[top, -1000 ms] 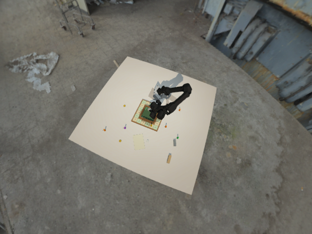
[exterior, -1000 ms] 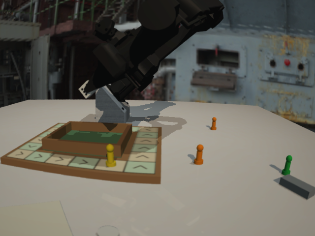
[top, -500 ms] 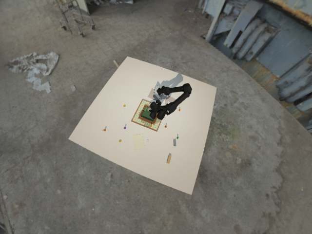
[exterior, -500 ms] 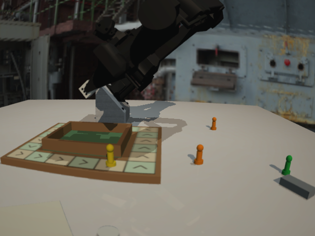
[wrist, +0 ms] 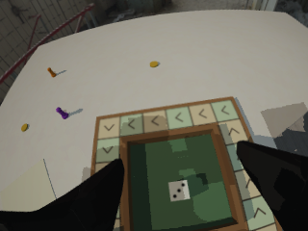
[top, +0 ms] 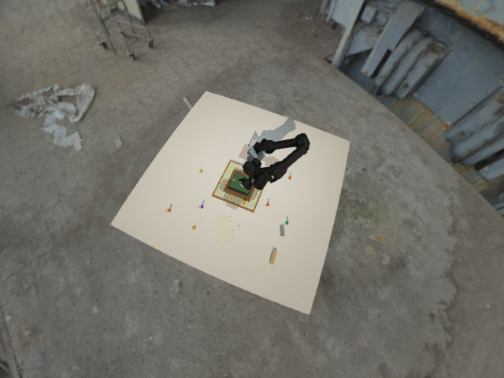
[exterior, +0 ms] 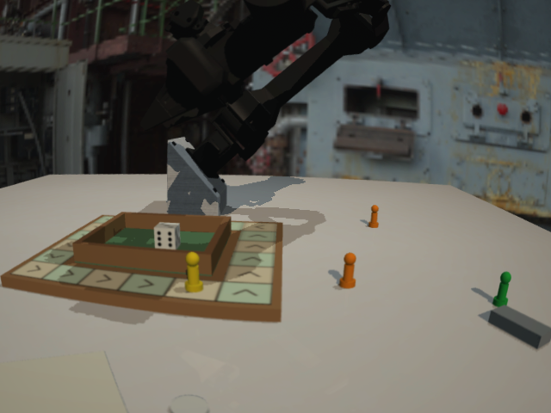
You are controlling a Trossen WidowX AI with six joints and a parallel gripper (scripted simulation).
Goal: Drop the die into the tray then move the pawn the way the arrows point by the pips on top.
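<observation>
Now: gripper tip 10 cm short of the yellow pawn, 8 cm to the right of it and 12 cm above it. Also, from my gripper tip: pale card: 30 cm ahead, 6 cm to the left, 15 cm below; then green tray floor: 14 cm below; then white die: 2 cm to the left, 12 cm below.
</observation>
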